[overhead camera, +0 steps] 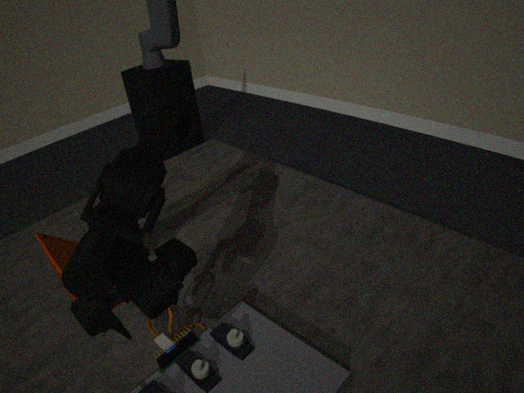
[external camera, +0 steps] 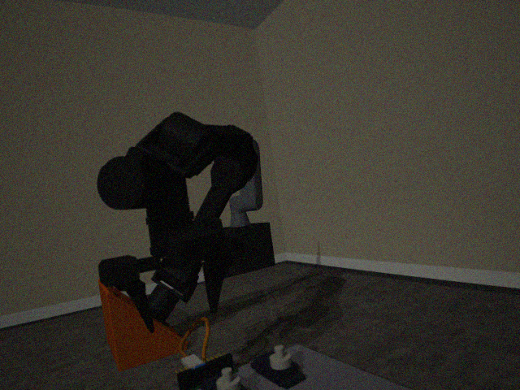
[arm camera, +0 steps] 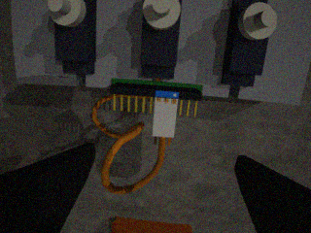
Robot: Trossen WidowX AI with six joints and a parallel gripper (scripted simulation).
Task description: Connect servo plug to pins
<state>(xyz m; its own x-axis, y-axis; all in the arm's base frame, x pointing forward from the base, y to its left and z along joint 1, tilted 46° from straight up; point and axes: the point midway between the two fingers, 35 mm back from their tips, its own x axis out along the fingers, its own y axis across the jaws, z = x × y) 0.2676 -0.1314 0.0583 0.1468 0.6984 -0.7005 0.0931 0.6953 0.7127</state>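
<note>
Right now my gripper tip is 3 cm short of the blue band and 5 cm above it. From my gripper tip the other things lie so: servo 8 cm ahead, 8 cm below; then grey holder plate 19 cm ahead, 1 cm to the right, 10 cm below; then black header 3 cm ahead, 1 cm to the left, 6 cm below.
</note>
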